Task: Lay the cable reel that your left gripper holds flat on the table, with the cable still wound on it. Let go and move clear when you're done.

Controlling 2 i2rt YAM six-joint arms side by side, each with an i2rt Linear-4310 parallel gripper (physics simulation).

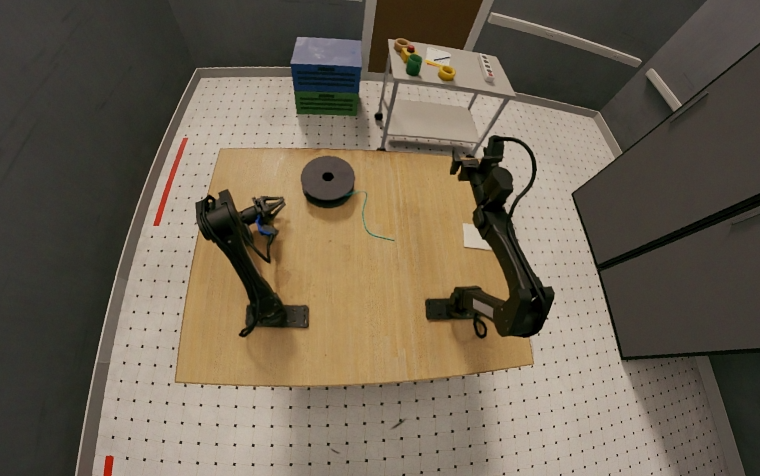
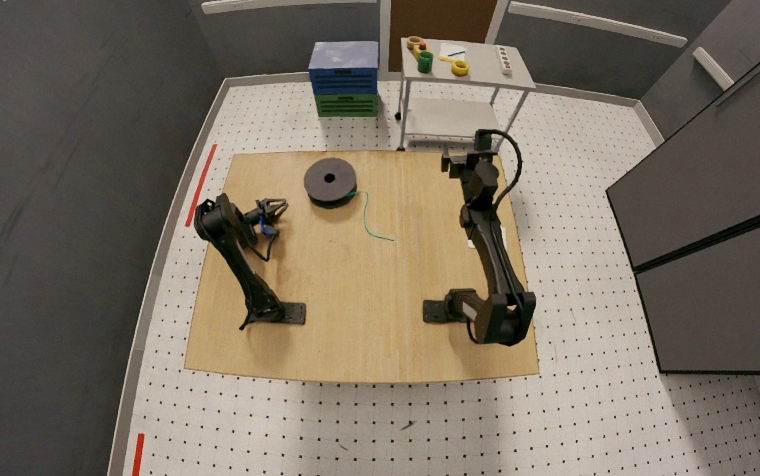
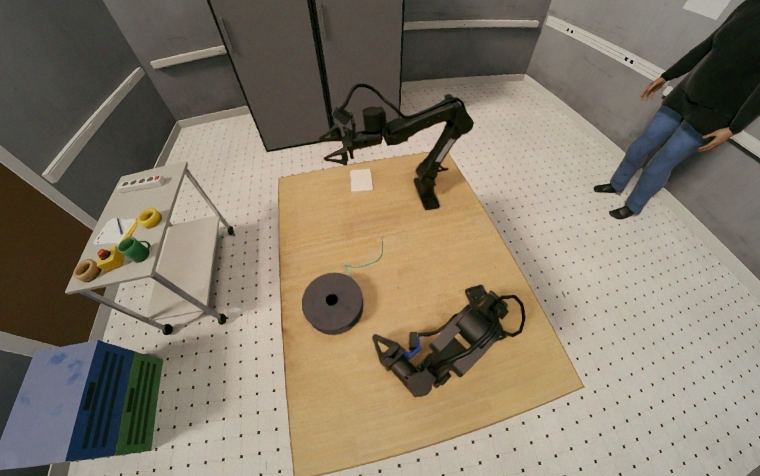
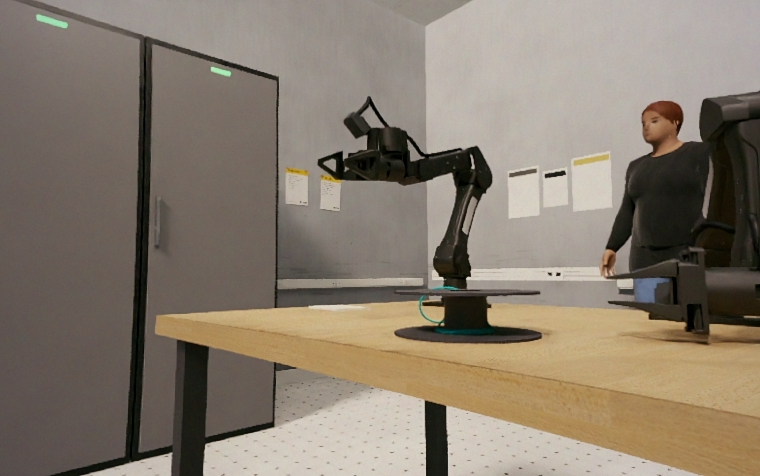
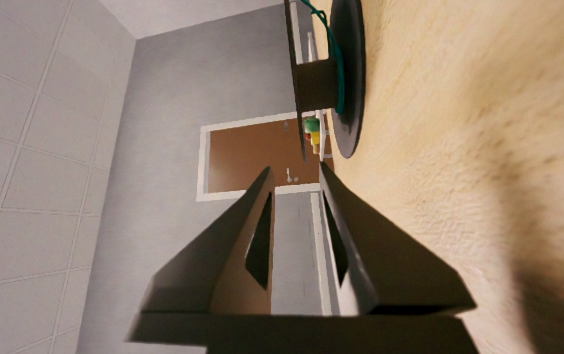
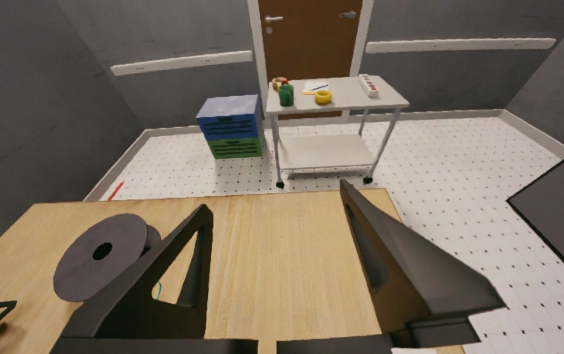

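Seen in the pictures: left gripper, between the fingertips: (image 1: 284, 200) (image 2: 287, 202) (image 3: 373, 336) (image 4: 607, 289) (image 5: 295, 171) (image 6: 7, 302); right gripper, between the fingertips: (image 1: 468, 147) (image 2: 461, 143) (image 3: 321, 148) (image 4: 330, 162) (image 6: 270, 197); left arm's base, origin of its link: (image 1: 277, 316) (image 2: 276, 312) (image 4: 718, 322); right arm's base, origin of its link: (image 1: 453, 309) (image 2: 452, 311) (image 3: 426, 193).
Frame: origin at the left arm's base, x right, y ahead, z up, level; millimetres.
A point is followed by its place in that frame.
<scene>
The dark grey cable reel (image 1: 325, 190) @(x 146, y 432, z 61 mm) (image 2: 327, 190) @(x 149, y 438, z 61 mm) (image 3: 326, 313) @(x 109, y 517, z 61 mm) (image 4: 466, 311) @(x 131, y 516, z 34 mm) (image 6: 85, 270) @(x 139, y 451, z 61 mm) lies flat on its lower flange on the wooden table (image 1: 347, 336) @(x 224, y -64, z 0 mm) (image 3: 448, 241) @(x 311, y 12, z 0 mm). Teal cable (image 4: 471, 331) @(x 123, y 517, z 8 mm) (image 5: 339, 80) @(x 130, y 463, z 10 mm) is wound low round its hub, and a loose tail (image 1: 365, 218) @(x 286, y 352, z 3 mm) (image 2: 366, 218) @(x 286, y 353, z 2 mm) (image 3: 376, 260) @(x 294, y 313, z 3 mm) runs over the table. My left gripper (image 1: 283, 202) @(x 4, y 386, z 63 mm) (image 2: 285, 205) @(x 4, y 386, z 63 mm) (image 3: 381, 343) @(x 4, y 386, z 63 mm) (image 5: 295, 171) @(x 4, y 386, z 63 mm) is slightly open and empty, apart from the reel, its fingers pointing towards it. My right gripper (image 3: 330, 148) @(x 574, y 431, z 332 mm) (image 6: 270, 197) @(x 574, y 431, z 332 mm) is wide open and empty, raised high over the table's far end.
A white sheet (image 1: 475, 236) @(x 720, y 286, z 5 mm) (image 3: 361, 179) @(x 746, y 283, z 5 mm) lies on the table near the right arm. A grey cart (image 1: 482, 86) (image 3: 185, 168) with a mug and tape rolls stands beyond the table edge, next to stacked blue and green crates (image 1: 326, 78). A person (image 3: 673, 123) stands beyond the table.
</scene>
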